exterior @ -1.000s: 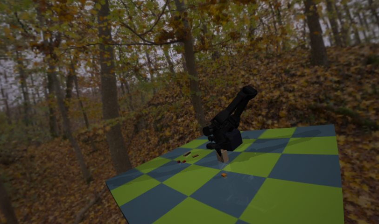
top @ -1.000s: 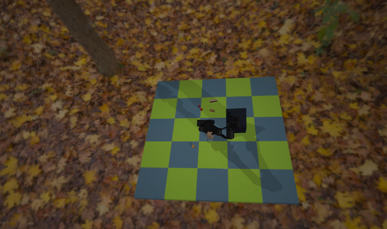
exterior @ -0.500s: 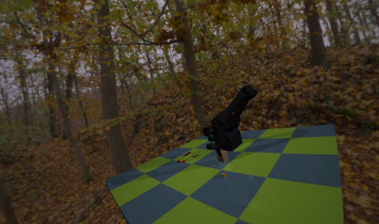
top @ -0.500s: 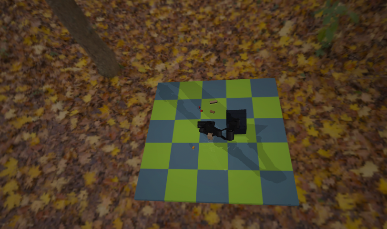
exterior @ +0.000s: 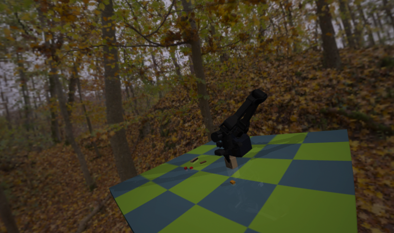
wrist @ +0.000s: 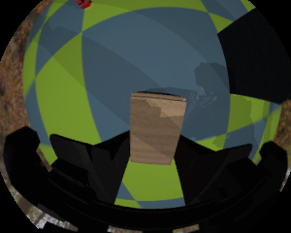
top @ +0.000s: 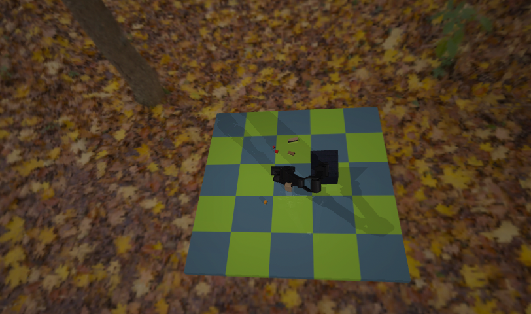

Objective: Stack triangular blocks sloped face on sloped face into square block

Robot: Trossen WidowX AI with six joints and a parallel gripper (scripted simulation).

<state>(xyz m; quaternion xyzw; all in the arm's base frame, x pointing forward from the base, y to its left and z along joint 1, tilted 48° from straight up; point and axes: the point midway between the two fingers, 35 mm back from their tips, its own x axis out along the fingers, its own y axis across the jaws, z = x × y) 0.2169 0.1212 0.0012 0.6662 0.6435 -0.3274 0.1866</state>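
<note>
The triangular block lies 1 cm to the left of my gripper tip and 1 cm above it. From my gripper tip the other things lie so: small orange cube (15 cm ahead, 11 cm to the left, 4 cm below).
</note>
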